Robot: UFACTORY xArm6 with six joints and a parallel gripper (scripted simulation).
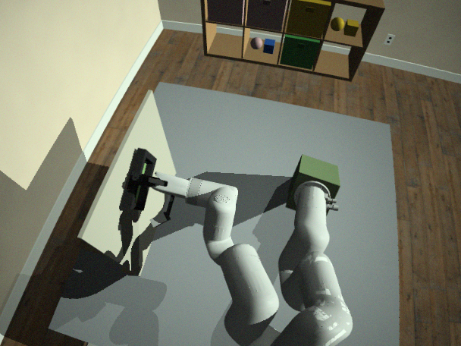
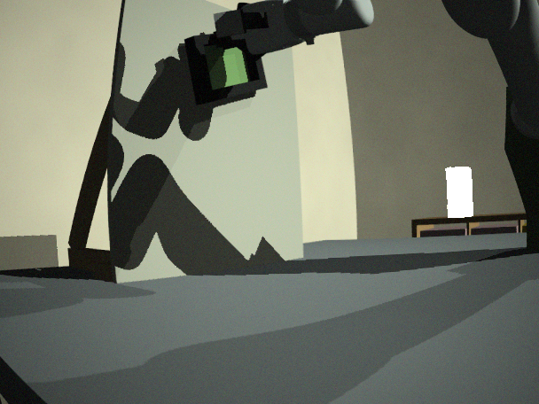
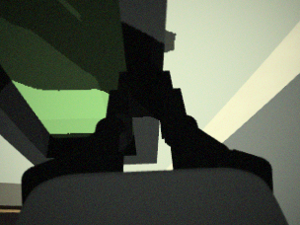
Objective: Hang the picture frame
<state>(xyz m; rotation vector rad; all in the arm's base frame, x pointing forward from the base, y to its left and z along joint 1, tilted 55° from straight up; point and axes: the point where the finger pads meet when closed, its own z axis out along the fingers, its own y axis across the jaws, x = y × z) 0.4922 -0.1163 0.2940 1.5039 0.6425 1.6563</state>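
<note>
Right now the picture frame is 20 mm ahead of my hand, 20 mm to the right of it and 50 mm below it. The rest, counted from my hand: pale wall panel 40 mm ahead, 20 mm to the right, 160 mm below.
</note>
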